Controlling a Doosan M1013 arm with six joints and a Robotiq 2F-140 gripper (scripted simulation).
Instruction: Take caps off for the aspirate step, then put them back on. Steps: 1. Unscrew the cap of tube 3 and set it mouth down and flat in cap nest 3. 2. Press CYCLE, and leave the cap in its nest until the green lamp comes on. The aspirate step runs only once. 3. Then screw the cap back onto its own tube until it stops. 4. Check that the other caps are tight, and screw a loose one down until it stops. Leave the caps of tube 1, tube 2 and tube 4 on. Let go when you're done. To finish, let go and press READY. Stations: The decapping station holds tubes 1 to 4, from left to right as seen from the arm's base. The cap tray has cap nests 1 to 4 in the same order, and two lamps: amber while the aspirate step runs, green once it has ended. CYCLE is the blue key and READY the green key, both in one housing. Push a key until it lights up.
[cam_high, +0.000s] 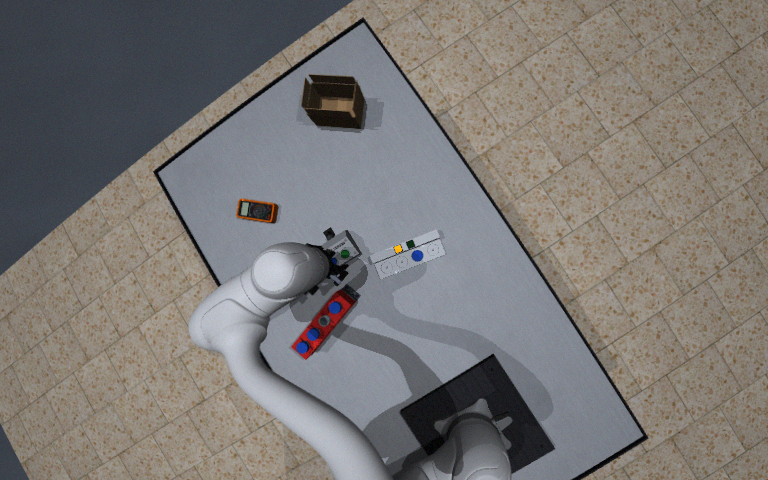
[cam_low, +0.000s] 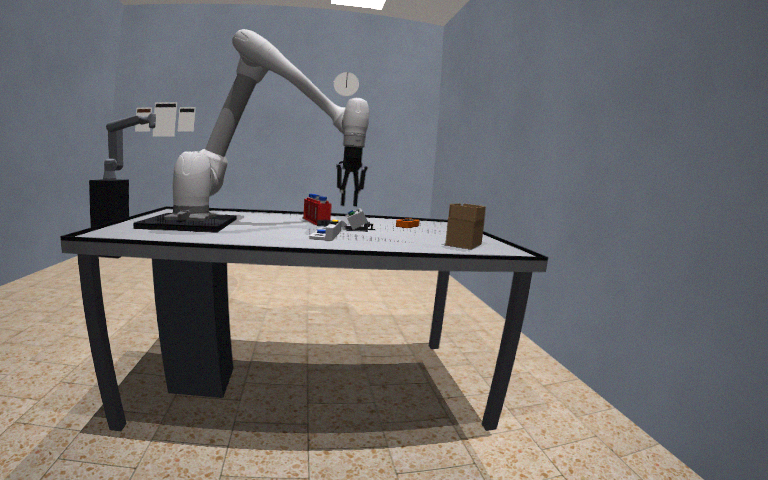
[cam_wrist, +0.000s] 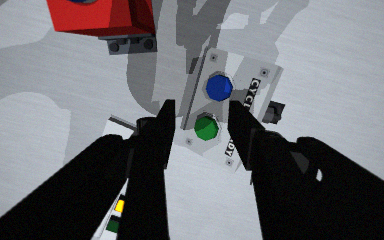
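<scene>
Now: the blue cap 210 mm to the right of my hand, 110 mm below it and 100 mm behind it. Round my hand: key housing (70 mm below, 30 mm ahead); green ready key (60 mm below, 20 mm to the right, 10 mm ahead); blue cycle key (60 mm below, 20 mm to the left, 10 mm ahead).
</scene>
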